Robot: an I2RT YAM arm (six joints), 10 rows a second.
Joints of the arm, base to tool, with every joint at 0 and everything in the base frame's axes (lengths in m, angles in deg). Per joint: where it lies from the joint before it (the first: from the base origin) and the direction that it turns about. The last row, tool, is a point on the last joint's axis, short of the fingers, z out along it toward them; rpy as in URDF.
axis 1: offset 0 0 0.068 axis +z
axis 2: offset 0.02 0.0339 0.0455 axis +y
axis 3: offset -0.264 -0.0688 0 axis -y
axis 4: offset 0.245 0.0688 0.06 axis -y
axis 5: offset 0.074 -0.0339 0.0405 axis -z
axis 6: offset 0.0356 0 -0.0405 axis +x
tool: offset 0 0 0 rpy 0 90 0
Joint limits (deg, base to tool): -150..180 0..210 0..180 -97..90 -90..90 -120..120
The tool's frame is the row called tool.
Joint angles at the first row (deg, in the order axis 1, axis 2, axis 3, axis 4, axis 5, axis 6):
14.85 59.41 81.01 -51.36 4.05 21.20
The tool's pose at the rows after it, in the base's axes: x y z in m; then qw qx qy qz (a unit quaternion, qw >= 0):
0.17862 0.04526 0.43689 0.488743 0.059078 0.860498 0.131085
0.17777 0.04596 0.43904 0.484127 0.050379 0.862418 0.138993
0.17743 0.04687 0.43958 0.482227 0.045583 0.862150 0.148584
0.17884 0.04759 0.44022 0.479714 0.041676 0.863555 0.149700
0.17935 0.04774 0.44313 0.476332 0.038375 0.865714 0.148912
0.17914 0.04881 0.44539 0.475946 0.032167 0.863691 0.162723
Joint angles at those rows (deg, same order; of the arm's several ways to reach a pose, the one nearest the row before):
14.85 59.41 82.04 -51.89 3.29 20.78
14.86 59.68 82.88 -52.73 1.91 20.44
14.94 59.68 82.97 -52.68 0.73 20.56
14.97 60.14 83.44 -52.97 0.35 20.29
14.92 60.79 84.72 -54.05 0.09 19.95
14.94 60.91 85.17 -53.87 -1.57 20.12

